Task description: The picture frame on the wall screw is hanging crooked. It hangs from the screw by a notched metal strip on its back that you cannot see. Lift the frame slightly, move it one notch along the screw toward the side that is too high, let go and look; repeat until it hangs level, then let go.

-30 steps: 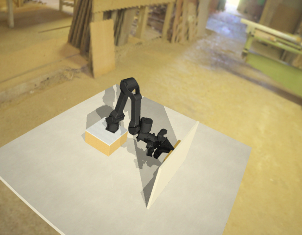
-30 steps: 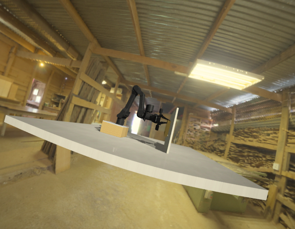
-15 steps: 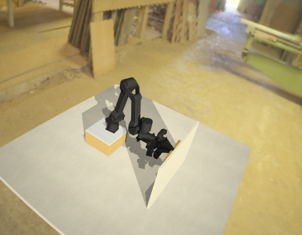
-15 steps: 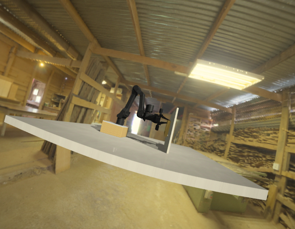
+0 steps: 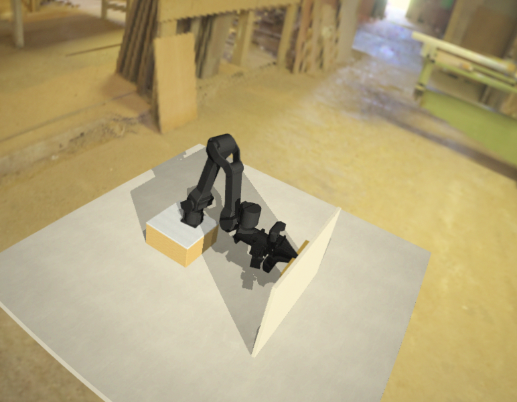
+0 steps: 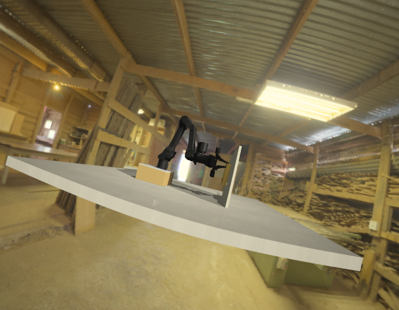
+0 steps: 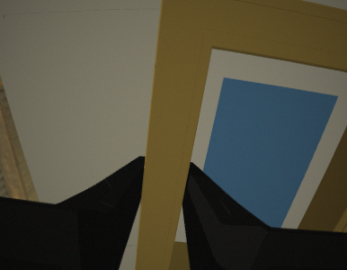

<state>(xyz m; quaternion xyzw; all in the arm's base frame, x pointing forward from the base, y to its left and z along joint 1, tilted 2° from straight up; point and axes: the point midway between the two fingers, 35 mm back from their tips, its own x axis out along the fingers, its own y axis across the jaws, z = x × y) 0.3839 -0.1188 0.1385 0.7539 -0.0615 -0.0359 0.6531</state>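
Now: gripper tip 10 mm to the right of the picture frame and 50 mm above it. From my gripper tip the other things lie so: wall panel 20 mm ahead, 70 mm below.
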